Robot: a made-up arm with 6 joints. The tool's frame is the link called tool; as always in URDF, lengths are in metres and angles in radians.
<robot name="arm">
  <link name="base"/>
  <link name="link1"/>
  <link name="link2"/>
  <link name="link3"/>
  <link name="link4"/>
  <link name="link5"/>
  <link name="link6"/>
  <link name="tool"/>
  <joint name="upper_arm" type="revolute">
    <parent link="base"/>
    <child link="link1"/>
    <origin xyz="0 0 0.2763" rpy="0 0 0"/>
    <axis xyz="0 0 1"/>
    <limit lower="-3.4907" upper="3.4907" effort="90" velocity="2.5"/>
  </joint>
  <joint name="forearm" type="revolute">
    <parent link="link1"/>
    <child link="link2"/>
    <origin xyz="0 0 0" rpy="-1.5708 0 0"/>
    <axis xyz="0 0 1"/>
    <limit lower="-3.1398" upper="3.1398" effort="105" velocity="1"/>
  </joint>
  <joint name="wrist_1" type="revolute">
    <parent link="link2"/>
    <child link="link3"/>
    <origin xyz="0 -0.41 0" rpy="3.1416 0 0"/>
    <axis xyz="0 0 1"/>
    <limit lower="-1.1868" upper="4.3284" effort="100" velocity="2.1"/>
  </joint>
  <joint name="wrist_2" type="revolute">
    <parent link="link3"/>
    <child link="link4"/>
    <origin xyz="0 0 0" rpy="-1.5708 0 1.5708"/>
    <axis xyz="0 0 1"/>
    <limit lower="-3.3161" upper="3.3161" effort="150" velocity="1.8"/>
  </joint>
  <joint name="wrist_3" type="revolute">
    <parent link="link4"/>
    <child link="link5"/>
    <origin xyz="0 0 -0.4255" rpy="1.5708 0 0"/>
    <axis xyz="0 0 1"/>
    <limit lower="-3.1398" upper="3.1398" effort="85" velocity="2.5"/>
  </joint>
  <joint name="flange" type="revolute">
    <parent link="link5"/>
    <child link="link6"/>
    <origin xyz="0 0 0.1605" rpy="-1.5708 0 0"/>
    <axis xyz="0 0 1"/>
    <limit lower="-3.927" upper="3.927" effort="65" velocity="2.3"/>
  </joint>
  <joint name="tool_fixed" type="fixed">
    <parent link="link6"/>
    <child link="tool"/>
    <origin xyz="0 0 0" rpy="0 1.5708 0"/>
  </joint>
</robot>
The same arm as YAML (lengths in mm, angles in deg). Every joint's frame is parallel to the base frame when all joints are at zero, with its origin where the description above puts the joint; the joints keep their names.
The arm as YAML. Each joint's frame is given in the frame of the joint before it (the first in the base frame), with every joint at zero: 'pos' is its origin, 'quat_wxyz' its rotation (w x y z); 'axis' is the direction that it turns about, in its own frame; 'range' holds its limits. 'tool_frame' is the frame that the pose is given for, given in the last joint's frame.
length_unit: mm
angle_unit: deg
joints:
  - joint: upper_arm
    pos: [0.0, 0.0, 276.3]
    quat_wxyz: [1.0, 0.0, 0.0, 0.0]
    axis: [0.0, 0.0, 1.0]
    range: [-200.0, 200.0]
  - joint: forearm
    pos: [0.0, 0.0, 0.0]
    quat_wxyz: [1.0, 0.0, 0.0, 0.0]
    axis: [0.0, 1.0, 0.0]
    range: [-179.9, 179.9]
  - joint: wrist_1
    pos: [0.0, 0.0, 410.0]
    quat_wxyz: [1.0, 0.0, 0.0, 0.0]
    axis: [0.0, -1.0, 0.0]
    range: [-68.0, 248.0]
  - joint: wrist_2
    pos: [0.0, 0.0, 0.0]
    quat_wxyz: [1.0, 0.0, 0.0, 0.0]
    axis: [-1.0, 0.0, 0.0]
    range: [-190.0, 190.0]
  - joint: wrist_3
    pos: [425.5, 0.0, 0.0]
    quat_wxyz: [1.0, 0.0, 0.0, 0.0]
    axis: [0.0, -1.0, 0.0]
    range: [-179.9, 179.9]
  - joint: flange
    pos: [0.0, -160.5, 0.0]
    quat_wxyz: [1.0, 0.0, 0.0, 0.0]
    axis: [-1.0, 0.0, 0.0]
    range: [-225.0, 225.0]
tool_frame:
  pos: [0.0, 0.0, 0.0]
  quat_wxyz: [1.0, 0.000002, 0.0, -0.000002]

